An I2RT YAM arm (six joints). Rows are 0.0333 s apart.
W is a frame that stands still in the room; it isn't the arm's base.
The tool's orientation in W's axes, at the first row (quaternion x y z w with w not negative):
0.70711 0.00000 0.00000 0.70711
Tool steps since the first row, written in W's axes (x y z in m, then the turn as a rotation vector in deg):
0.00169 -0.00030 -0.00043 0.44 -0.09 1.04
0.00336 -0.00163 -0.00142 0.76 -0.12 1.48
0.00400 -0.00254 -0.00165 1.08 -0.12 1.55
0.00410 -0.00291 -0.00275 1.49 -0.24 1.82
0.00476 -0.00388 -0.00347 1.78 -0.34 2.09
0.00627 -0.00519 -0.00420 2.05 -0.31 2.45
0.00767 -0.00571 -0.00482 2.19 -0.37 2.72
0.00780 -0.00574 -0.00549 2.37 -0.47 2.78
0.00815 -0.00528 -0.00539 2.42 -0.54 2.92
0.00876 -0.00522 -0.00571 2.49 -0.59 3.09
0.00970 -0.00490 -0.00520 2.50 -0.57 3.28
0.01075 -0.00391 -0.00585 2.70 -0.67 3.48
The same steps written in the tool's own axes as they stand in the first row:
0.00169 -0.00043 0.00030 0.44 1.04 0.09
0.00336 -0.00142 0.00163 0.76 1.48 0.12
0.00400 -0.00165 0.00254 1.08 1.55 0.12
0.00410 -0.00275 0.00291 1.49 1.82 0.24
0.00476 -0.00347 0.00388 1.78 2.09 0.34
0.00627 -0.00420 0.00519 2.05 2.45 0.31
0.00767 -0.00482 0.00571 2.19 2.72 0.37
0.00780 -0.00549 0.00574 2.37 2.78 0.47
0.00815 -0.00539 0.00528 2.42 2.92 0.54
0.00876 -0.00571 0.00522 2.49 3.09 0.59
0.00970 -0.00520 0.00490 2.50 3.28 0.57
0.01075 -0.00585 0.00391 2.70 3.48 0.67

